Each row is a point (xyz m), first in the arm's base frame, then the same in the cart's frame.
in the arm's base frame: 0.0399 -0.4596 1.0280
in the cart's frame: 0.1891 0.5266 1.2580
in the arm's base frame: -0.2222 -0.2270 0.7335
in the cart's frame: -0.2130 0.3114 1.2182
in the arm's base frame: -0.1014 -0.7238 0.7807
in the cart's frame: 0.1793 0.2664 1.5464
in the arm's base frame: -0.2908 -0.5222 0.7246
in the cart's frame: -0.0983 0.2691 1.4957
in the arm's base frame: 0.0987 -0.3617 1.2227
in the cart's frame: 0.2190 0.7229 1.1507
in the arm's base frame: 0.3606 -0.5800 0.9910
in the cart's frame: 0.5043 0.4255 1.1624
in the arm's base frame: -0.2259 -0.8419 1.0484
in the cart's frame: 0.2044 0.5290 1.7239
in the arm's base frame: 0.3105 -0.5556 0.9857
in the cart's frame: 0.4495 0.4313 1.1725
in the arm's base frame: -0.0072 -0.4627 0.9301
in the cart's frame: 0.1335 0.4373 1.2855
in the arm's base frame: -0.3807 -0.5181 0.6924
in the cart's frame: -0.1783 0.2514 1.5449
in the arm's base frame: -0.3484 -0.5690 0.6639
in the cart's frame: -0.1292 0.2113 1.5656
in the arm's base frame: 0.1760 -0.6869 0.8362
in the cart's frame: 0.3884 0.2854 1.3532
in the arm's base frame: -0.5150 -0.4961 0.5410
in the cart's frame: -0.3282 0.1263 1.6025
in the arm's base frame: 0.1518 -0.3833 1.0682
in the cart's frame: 0.2416 0.5608 1.1314
